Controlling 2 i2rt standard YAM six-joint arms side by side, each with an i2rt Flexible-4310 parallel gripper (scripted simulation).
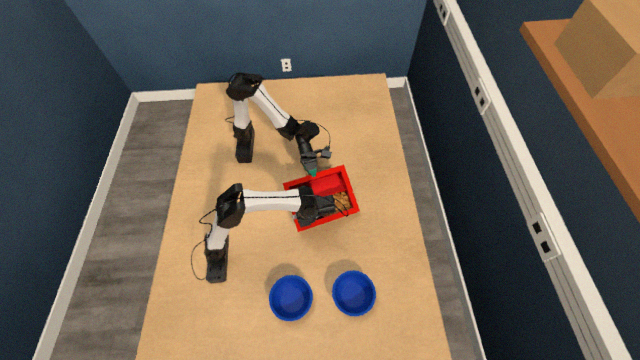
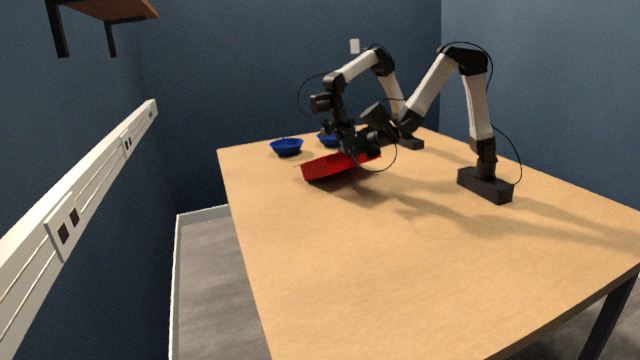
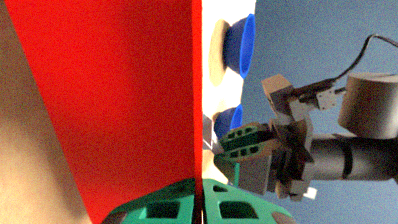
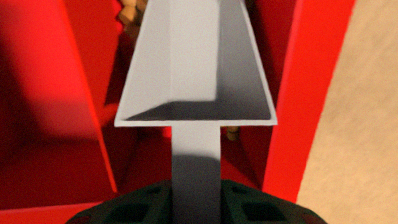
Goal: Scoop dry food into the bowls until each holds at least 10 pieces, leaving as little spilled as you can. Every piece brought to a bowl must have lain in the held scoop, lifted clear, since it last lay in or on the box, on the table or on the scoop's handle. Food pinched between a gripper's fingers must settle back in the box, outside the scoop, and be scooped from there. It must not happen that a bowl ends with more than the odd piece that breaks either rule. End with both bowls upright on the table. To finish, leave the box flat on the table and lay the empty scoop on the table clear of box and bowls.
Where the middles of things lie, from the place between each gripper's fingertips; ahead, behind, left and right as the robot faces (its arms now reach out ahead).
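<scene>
From my right hand: grey scoop (image 4: 195, 73), 3 cm below, 3 cm ahead, 2 cm to the left; red box (image 1: 335, 180), 2 cm below, 9 cm to the left, 6 cm ahead.
Left hand 60 mm above the red box, 80 mm to the left of it, 40 mm short of it. Grey scoop 60 mm below my left hand, 150 mm to the right of it.
</scene>
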